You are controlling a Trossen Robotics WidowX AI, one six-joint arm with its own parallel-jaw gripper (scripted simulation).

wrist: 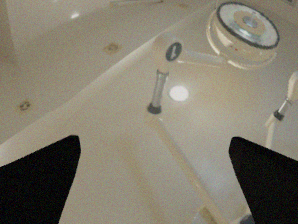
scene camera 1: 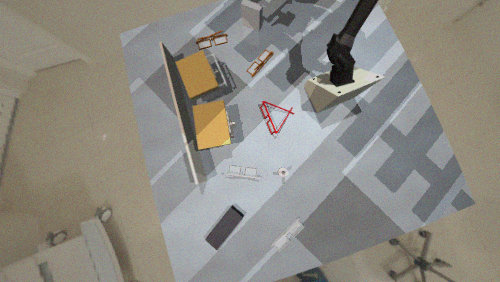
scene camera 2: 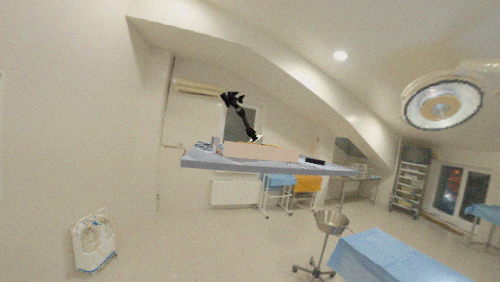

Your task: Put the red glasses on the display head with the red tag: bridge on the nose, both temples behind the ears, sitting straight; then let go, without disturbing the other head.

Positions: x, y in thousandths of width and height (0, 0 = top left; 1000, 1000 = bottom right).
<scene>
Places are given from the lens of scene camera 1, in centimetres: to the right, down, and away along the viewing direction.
dark box (scene camera 1: 467, 768): -6, 29, 62
thin upright board (scene camera 1: 359, 360): -29, -16, 65
</scene>
